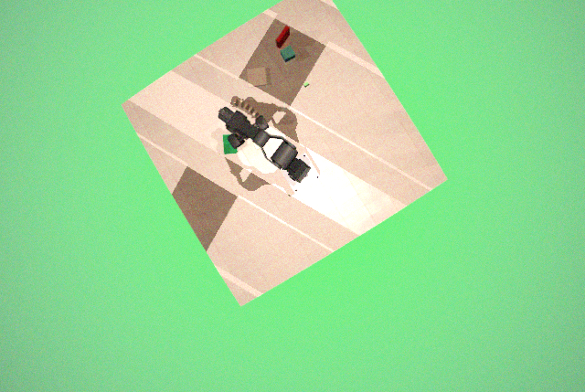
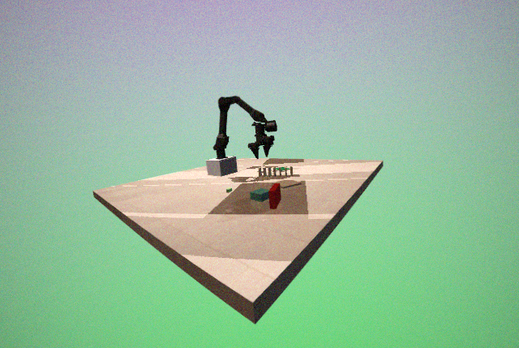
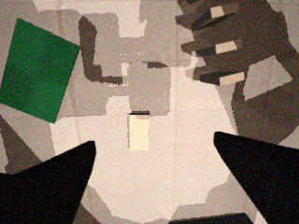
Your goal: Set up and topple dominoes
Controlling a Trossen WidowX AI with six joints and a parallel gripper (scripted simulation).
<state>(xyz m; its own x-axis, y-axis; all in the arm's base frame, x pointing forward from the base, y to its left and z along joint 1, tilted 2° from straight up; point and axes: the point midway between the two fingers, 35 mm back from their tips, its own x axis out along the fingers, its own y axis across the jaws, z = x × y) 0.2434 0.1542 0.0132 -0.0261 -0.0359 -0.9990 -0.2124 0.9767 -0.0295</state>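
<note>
My gripper tip is now 14 cm to the right of the flat green patch, 9 cm above it and 2 cm short of it. From my gripper tip the other things lie so: tiny green piece (35 cm to the right, 18 cm ahead, 9 cm below); teal block (36 cm ahead, 31 cm to the right, 8 cm below); red block (45 cm ahead, 32 cm to the right, 6 cm below).
</note>
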